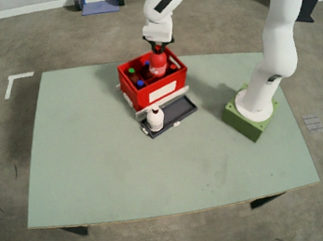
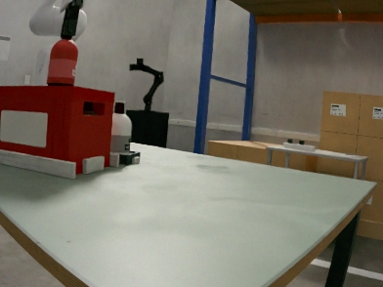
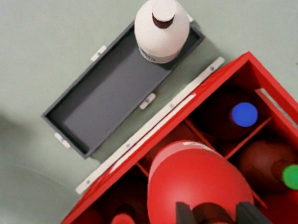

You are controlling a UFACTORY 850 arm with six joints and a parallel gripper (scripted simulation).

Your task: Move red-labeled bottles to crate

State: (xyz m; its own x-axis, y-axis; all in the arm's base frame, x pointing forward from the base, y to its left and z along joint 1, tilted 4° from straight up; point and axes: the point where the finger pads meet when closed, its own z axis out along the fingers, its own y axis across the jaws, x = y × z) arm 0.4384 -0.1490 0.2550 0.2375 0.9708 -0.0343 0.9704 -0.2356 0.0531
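Right now the red-capped bottle is 70 mm below my hand. The rest, counted from my hand: white bottle: 250 mm below, 180 mm to the left, 20 mm ahead; then red crate: 250 mm below, 40 mm to the right, 20 mm ahead; then dark grey tray: 320 mm below, 130 mm to the left, 50 mm behind.
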